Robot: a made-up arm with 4 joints. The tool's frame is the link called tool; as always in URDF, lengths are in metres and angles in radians.
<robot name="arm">
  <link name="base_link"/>
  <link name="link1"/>
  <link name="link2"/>
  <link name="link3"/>
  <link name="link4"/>
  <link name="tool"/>
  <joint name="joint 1" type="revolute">
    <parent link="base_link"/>
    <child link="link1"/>
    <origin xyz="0 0 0.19" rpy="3.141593 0 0"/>
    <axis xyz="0 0 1"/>
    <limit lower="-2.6" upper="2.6"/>
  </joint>
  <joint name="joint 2" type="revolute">
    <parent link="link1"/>
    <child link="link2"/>
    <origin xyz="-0.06 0.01 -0.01" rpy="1.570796 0 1.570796"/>
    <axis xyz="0 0 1"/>
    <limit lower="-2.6" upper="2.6"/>
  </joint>
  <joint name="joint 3" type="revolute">
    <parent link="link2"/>
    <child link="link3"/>
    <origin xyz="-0.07 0.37 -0.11" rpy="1.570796 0 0"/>
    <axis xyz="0 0 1"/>
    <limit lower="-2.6" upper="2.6"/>
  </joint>
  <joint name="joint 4" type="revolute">
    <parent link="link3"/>
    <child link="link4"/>
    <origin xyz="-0.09 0.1 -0.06" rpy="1.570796 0 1.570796"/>
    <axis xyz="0 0 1"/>
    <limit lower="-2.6" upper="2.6"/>
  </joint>
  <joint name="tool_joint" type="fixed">
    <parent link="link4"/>
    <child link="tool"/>
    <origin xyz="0.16 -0.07 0.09" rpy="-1.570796 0 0"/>
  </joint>
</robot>
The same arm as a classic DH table. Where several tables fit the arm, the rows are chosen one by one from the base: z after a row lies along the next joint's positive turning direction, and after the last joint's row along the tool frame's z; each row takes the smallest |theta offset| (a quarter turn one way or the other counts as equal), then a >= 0, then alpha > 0; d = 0 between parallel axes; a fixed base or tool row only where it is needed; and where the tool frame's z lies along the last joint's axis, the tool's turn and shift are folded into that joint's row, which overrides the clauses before.
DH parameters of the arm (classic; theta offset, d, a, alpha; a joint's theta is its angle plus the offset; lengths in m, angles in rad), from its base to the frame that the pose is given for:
base (fixed): 0 0 0 3.1416
joint 1: 1.5708 -0.2 0.01 1.5708
joint 2: 0 -0.17 -0.07 1.5708
joint 3: 1.5708 -0.43 0.1 1.5708
joint 4: 0 0 0.16 -1.5708
tool (fixed): 0 -0.07 0 0
Joint limits (rad, base to tool): -2.6..2.6 -2.6..2.6 -2.6..2.6 -2.6..2.6

